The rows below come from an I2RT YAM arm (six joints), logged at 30 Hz.
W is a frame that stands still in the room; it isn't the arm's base.
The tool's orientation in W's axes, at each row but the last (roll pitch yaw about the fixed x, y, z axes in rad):
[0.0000 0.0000 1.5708]
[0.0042 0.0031 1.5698]
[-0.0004 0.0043 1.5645]
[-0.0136 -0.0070 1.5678]
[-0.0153 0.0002 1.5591]
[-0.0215 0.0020 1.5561]
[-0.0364 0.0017 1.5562]
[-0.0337 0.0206 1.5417]
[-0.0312 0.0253 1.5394]
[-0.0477 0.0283 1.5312]
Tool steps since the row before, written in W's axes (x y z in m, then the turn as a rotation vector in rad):
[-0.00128 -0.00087 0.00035 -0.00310 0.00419 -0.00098]
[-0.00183 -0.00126 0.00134 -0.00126 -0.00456 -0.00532]
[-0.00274 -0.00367 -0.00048 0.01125 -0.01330 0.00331]
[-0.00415 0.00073 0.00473 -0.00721 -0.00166 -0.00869]
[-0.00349 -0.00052 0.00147 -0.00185 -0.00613 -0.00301]
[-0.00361 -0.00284 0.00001 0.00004 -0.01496 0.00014]
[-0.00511 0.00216 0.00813 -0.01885 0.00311 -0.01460]
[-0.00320 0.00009 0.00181 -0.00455 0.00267 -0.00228]
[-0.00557 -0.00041 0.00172 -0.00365 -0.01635 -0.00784]
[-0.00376 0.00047 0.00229 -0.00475 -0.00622 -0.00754]
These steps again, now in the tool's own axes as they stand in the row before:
[-0.00087 0.00128 0.00035 0.00419 0.00310 -0.00098]
[-0.00127 0.00183 0.00133 -0.00454 0.00123 -0.00534]
[-0.00369 0.00272 -0.00049 -0.01324 -0.01133 0.00325]
[0.00075 0.00409 0.00478 -0.00174 0.00732 -0.00858]
[-0.00056 0.00346 0.00152 -0.00615 0.00182 -0.00298]
[-0.00289 0.00357 0.00008 -0.01496 -0.00026 0.00010]
[0.00207 0.00484 0.00832 0.00286 0.01941 -0.01390]
[-0.00004 0.00314 0.00192 0.00258 0.00470 -0.00207]
[-0.00063 0.00550 0.00188 -0.01625 0.00339 -0.00815]
[0.00026 0.00366 0.00248 -0.00619 0.00486 -0.00749]

